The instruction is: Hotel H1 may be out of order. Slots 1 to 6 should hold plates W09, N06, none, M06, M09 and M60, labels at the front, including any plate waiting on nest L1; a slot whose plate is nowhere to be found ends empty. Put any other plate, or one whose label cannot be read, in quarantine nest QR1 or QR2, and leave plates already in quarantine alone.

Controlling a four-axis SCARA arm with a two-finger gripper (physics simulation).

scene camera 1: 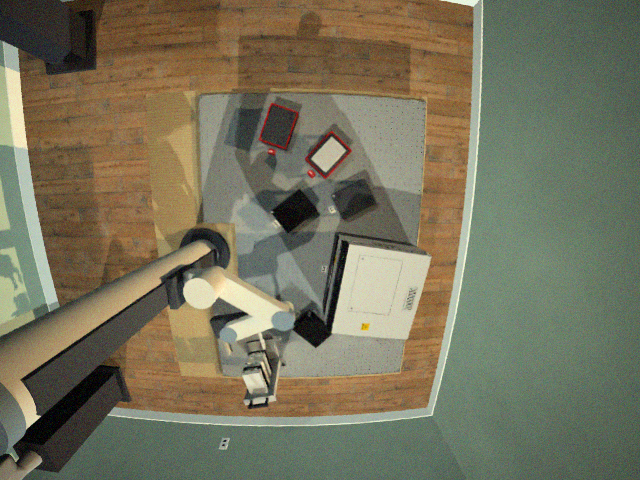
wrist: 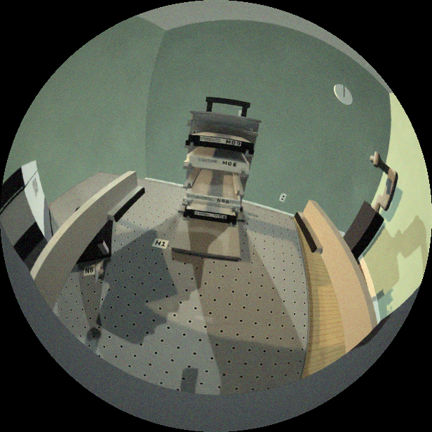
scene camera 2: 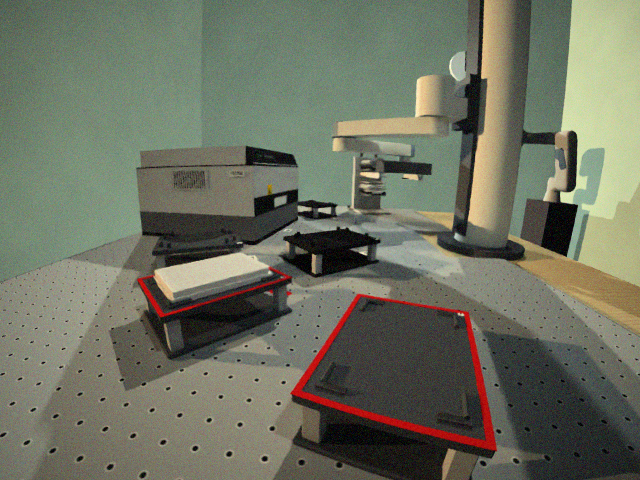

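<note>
Hotel H1 faces the wrist camera. In the wrist view it holds black-based plate M09, white plate M06 below it, then a gap, clear plate N06 and a black plate at the bottom whose label I cannot read surely. The top level looks empty. My gripper is open and empty, in front of the hotel, its fingers spread wide of the plates. A white plate lies on one red-edged quarantine nest; the other red-edged nest holds no plate.
A large white instrument stands beside the black nest near label N6. A black nest and a dark grey nest stand mid-table and bear no plate. The arm column stands at the table edge.
</note>
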